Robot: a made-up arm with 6 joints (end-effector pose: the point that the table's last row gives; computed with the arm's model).
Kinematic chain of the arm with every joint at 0, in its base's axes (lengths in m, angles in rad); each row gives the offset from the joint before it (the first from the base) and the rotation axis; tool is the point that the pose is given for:
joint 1: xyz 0 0 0.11 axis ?
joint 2: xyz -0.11 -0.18 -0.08 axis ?
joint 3: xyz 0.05 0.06 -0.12 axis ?
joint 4: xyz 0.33 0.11 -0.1 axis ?
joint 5: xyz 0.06 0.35 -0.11 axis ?
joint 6: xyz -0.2 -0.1 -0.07 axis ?
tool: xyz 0.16 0.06 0
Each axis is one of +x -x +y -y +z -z.
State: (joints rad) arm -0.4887 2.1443 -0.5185 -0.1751 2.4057 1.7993
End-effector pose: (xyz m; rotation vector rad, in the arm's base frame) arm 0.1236 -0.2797 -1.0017 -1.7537 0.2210 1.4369
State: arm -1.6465 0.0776 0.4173 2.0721 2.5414 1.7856
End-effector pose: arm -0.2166 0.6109 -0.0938 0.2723 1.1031 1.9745
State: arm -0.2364 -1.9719 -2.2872 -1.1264 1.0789 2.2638
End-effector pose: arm 0.1949 0.5844 0.0461 1.8019 -0.2964 -0.1330
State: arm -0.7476 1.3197 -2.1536 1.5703 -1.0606 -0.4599
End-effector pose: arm -0.2936 -0.1405 -0.1924 -0.1754 1.4066 2.1712
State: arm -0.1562 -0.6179 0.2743 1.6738 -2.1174 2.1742
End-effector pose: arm -0.0949 -0.2176 -0.1060 1.5538 -1.5866 -0.3506
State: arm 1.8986 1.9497 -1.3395 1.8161 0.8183 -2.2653
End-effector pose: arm -0.3804 0.0442 0.2524 -0.0732 0.5193 0.9376
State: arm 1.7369 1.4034 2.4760 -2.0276 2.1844 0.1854
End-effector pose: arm 0.3034 0.0576 1.0033 -2.4425 0.8876 0.3314
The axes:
joint 1: -x
joint 2: -z
joint 3: +x
joint 4: +z
joint 5: +x
joint 6: -z

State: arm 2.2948 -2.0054 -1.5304 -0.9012 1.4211 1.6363
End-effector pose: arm -0.0054 -0.8433 0.1163 -1.3821 0.3001 -0.0072
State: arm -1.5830 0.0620 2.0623 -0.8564 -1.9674 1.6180
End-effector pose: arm 0.4916 -0.1458 -0.3046 0.8125 1.3571 -0.4040
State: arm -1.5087 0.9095 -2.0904 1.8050 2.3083 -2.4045
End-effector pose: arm -0.0623 -0.1485 -0.0675 2.8522 -0.4179 -0.0724
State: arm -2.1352 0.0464 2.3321 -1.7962 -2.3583 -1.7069
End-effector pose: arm 0.5777 -0.0045 -0.1222 -0.5643 1.4169 -1.8489
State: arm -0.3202 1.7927 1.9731 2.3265 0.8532 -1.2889
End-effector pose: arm 0.2141 -0.2667 -0.4053 -1.1241 -1.3578 1.7386
